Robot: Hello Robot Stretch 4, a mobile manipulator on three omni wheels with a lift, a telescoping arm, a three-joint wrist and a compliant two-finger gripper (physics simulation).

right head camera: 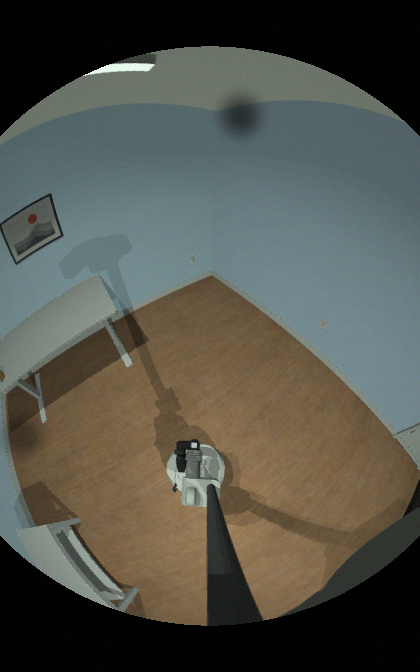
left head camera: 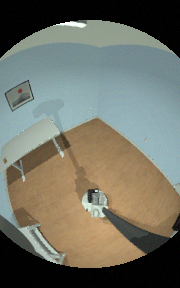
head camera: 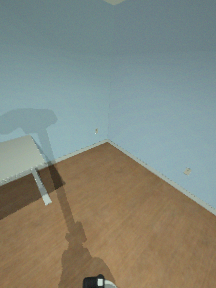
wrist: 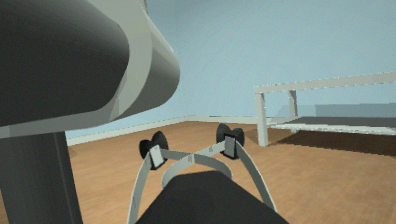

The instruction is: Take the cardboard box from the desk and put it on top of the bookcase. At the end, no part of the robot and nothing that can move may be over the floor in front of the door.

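Places are measured from the robot's base along level axes (x down, y back, z left), in centimetres.
Pixels of known places: gripper, fingertip midpoint: (left head camera: 89, 211) (wrist: 191, 139).
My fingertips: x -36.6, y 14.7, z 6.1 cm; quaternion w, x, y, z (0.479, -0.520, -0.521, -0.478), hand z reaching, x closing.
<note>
Behind a point stands the place of what it marks.
The white desk (head camera: 15, 156) @[x -69.3, y -103.4, z 100.3 cm] (left head camera: 32, 140) @[x -69.3, y -75.8, z 111.2 cm] (right head camera: 60, 320) stands along the wall at the left of the head views. A small brown piece (left head camera: 5, 161) @[x -71.0, y -23.1, z 161.8 cm] (right head camera: 1, 375) shows at its near left edge, cut off by the view; it may be part of the cardboard box. A dark shape (left head camera: 177, 224) (right head camera: 414, 500) at the right edge may be part of the bookcase; its top does not show. My gripper (wrist: 191, 139) @[x -36.6, y 14.7, z 6.1 cm] is open and empty in the wrist view, its two fingertips apart, above the floor and away from the desk.
A low white table with a lower shelf (left head camera: 37, 241) (right head camera: 55, 555) (wrist: 325, 84) @[x -39.2, y 107.5, z 77.8 cm] stands at lower left in the side head views and right in the wrist view. A pale panel (right head camera: 411, 442), perhaps the door, shows at the right edge. A framed picture (left head camera: 20, 95) @[x -142.5, y -126.3, z 146.3 cm] (right head camera: 32, 229) hangs above the desk.
</note>
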